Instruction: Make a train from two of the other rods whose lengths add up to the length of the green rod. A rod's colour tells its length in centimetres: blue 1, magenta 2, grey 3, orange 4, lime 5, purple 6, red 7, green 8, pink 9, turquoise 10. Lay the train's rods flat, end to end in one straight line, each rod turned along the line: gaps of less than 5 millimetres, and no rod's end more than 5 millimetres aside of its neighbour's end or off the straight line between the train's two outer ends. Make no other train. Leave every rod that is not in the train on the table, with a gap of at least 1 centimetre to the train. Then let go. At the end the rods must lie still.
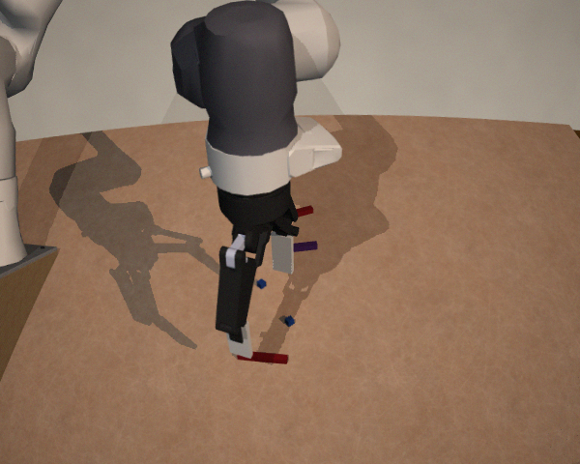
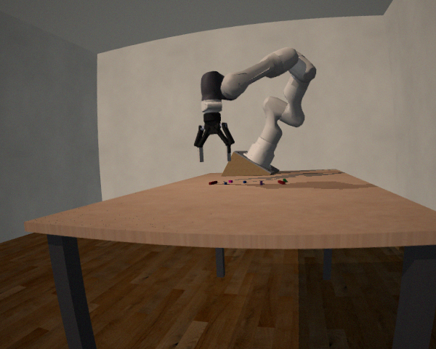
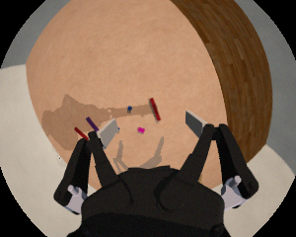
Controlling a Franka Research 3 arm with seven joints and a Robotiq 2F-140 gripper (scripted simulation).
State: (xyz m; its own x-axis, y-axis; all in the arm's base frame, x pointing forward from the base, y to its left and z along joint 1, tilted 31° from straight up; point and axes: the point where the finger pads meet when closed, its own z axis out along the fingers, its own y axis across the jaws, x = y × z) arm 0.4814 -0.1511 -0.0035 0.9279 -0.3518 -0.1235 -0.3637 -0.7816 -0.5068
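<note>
My gripper is now 10 cm above the magenta rod, 6 cm to the right of it and 5 cm past it. The rest, counted from my hand: purple rod: 21 cm to the left, 10 cm below, 5 cm ahead; green rod: 30 cm to the left, 10 cm below, 3 cm behind.
</note>
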